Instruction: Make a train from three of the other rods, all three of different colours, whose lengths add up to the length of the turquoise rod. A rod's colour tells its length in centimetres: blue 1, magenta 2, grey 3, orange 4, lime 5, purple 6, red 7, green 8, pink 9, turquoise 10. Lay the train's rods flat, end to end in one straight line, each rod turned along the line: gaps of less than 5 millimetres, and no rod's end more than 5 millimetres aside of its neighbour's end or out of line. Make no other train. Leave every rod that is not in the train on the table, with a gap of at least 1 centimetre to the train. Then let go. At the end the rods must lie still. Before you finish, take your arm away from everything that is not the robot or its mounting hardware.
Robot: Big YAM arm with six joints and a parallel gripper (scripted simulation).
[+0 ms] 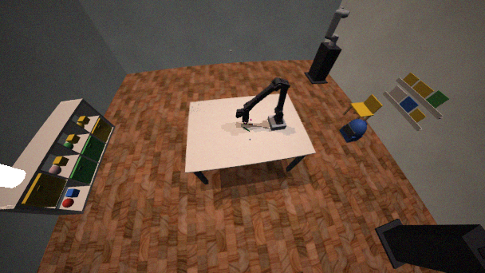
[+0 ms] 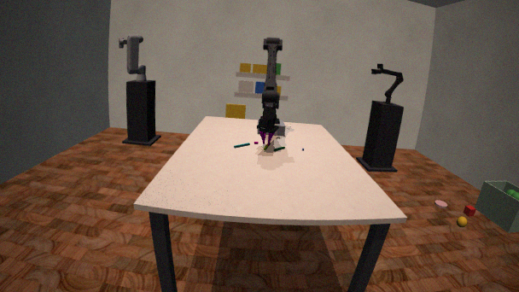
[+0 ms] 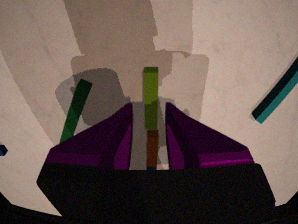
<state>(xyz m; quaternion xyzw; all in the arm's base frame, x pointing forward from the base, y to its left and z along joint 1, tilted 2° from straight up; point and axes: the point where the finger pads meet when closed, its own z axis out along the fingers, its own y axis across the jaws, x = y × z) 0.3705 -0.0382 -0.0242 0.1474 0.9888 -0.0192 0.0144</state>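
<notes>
The lime rod lies 30 mm below my hand. Also, from my hand: magenta rod 80 mm behind, 50 mm to the right, 30 mm below; orange rod 50 mm behind, 10 mm to the left, 30 mm below; green rod 70 mm to the left, 30 mm below.
</notes>
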